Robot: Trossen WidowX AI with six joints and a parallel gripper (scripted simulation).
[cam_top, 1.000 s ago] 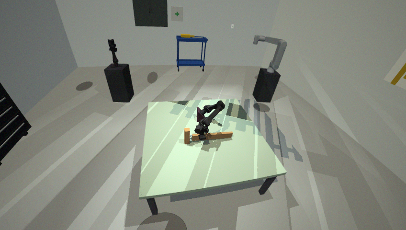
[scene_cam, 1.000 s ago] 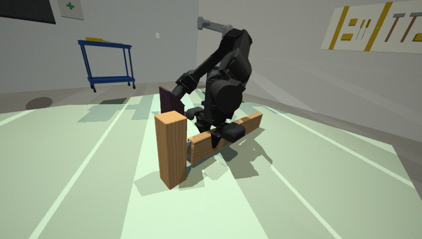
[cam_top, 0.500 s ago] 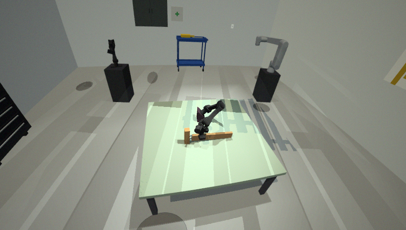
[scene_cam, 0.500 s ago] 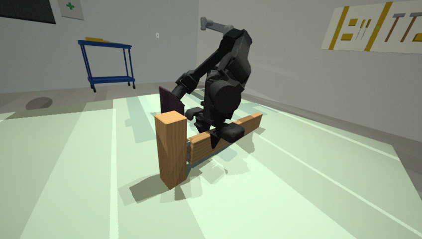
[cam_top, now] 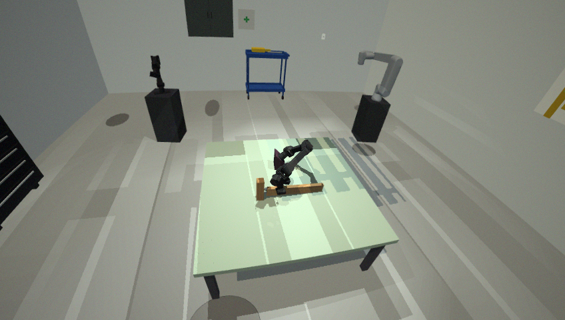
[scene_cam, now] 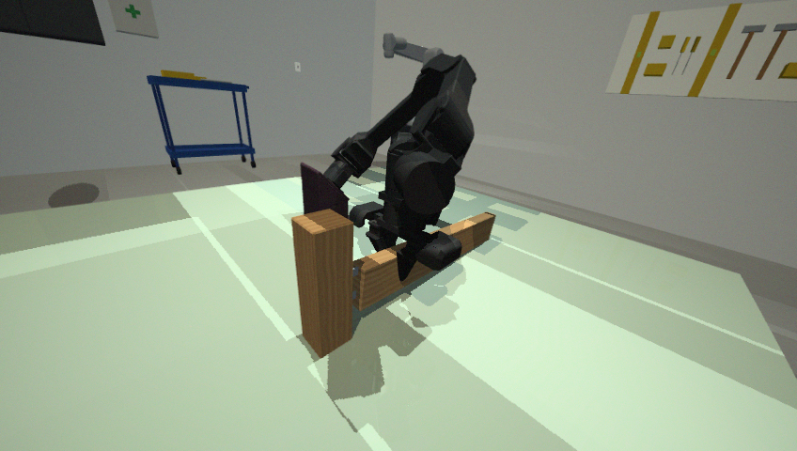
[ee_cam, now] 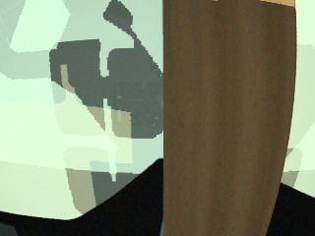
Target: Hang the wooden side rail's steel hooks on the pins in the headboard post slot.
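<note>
Now: gripper tip 2 cm short of the wooden headboard post, 13 cm to the left of it and 4 cm below it.
</note>
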